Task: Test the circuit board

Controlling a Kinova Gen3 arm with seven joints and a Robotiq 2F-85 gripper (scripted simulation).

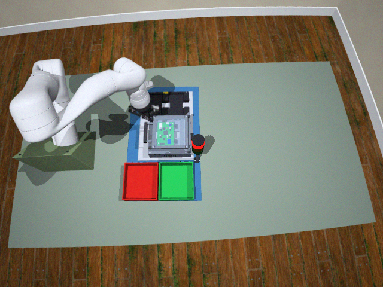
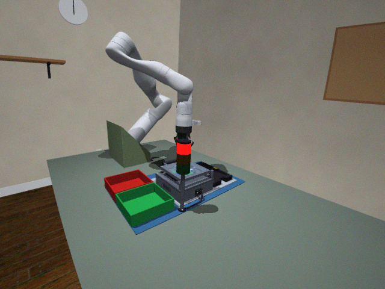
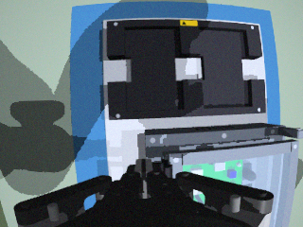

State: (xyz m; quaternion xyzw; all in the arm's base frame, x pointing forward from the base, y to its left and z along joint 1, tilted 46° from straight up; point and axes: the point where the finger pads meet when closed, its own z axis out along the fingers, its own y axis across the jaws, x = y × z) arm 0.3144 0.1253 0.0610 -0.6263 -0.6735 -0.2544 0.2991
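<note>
Right now my hand is 2 cm short of the black latch hook and 3 cm above it. From my hand the other things lie so: nest (9 cm ahead, 5 cm to the right, 5 cm below); green circuit board (8 cm ahead, 6 cm to the right, 5 cm below); clear lid (8 cm ahead, 6 cm to the right, 3 cm below).
</note>
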